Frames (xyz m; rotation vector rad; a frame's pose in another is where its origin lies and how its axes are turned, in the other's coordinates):
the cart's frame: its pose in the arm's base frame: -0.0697 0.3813 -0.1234 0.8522 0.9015 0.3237
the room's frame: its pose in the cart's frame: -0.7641 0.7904 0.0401 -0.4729 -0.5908 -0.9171
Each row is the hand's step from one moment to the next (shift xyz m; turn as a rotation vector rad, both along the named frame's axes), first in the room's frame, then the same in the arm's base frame.
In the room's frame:
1: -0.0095 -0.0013 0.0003 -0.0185 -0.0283 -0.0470
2: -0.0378 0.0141 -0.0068 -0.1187 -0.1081 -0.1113
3: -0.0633 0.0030 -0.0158 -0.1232 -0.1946 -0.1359
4: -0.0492 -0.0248 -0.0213 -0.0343 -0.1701 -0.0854
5: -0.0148 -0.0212 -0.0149 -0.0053 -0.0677 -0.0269
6: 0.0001 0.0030 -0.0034 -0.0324 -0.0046 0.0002
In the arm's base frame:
1: -0.0075 0.0030 0.0051 -0.0495 -0.0101 -0.0283
2: -0.0252 0.0301 0.0115 -0.1917 -0.0274 -0.0254
3: -0.0537 0.0328 0.0176 -0.2461 -0.0985 -0.0353
4: -0.0584 0.0027 0.0087 -0.1440 -0.1232 -0.0387
5: -0.0279 -0.0101 -0.0032 -0.0476 -0.0537 -0.0134
6: -0.0002 0.0031 -0.0033 -0.0262 0.0101 0.0168

